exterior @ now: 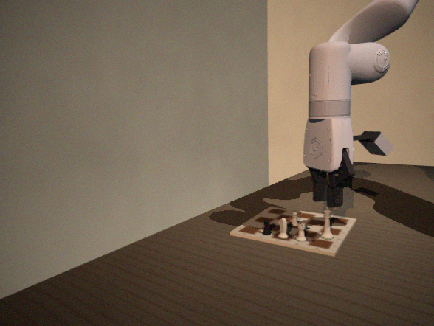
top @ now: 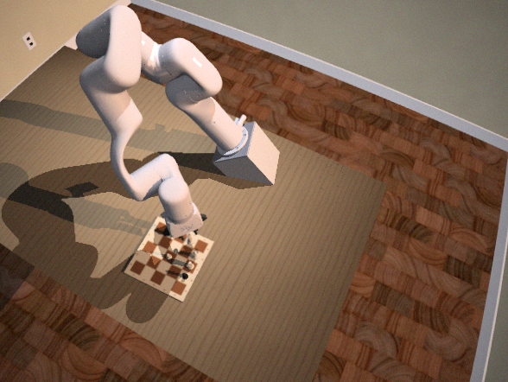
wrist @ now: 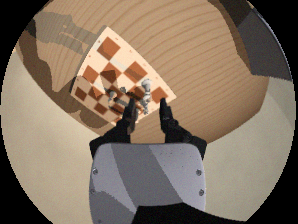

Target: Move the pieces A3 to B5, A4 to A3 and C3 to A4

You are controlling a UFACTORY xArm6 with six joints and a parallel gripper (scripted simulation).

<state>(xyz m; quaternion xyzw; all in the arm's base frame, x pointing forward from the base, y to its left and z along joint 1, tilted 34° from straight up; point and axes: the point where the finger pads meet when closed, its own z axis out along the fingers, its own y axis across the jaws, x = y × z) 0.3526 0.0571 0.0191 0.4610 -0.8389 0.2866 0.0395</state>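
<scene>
My gripper is now 60 mm above the white king. Round my hand: white bishop: 70 mm below, 70 mm ahead, 50 mm to the left; then white pawn: 80 mm below, 80 mm ahead, 30 mm to the right; then white rook: 70 mm below, 40 mm to the left, 40 mm ahead.
</scene>
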